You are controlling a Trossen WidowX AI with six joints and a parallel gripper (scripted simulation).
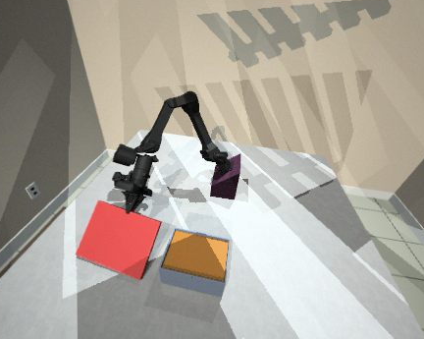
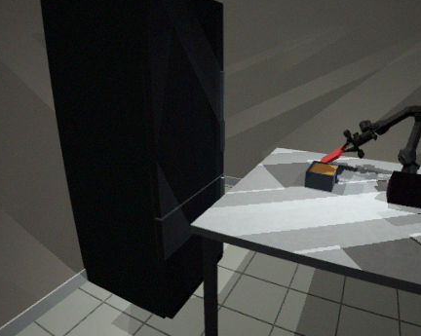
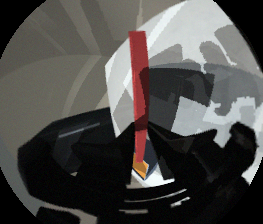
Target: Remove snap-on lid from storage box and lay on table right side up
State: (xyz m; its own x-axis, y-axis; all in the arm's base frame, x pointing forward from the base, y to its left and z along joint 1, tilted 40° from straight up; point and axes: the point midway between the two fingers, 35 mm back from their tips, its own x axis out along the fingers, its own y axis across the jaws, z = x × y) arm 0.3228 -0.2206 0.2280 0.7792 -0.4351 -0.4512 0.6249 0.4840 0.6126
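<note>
The lid lies 6 cm ahead of my gripper tip, 1 cm to the right of it and 5 cm below it. Round my gripper tip: storage box: 7 cm ahead, 26 cm to the left, 8 cm below.
</note>
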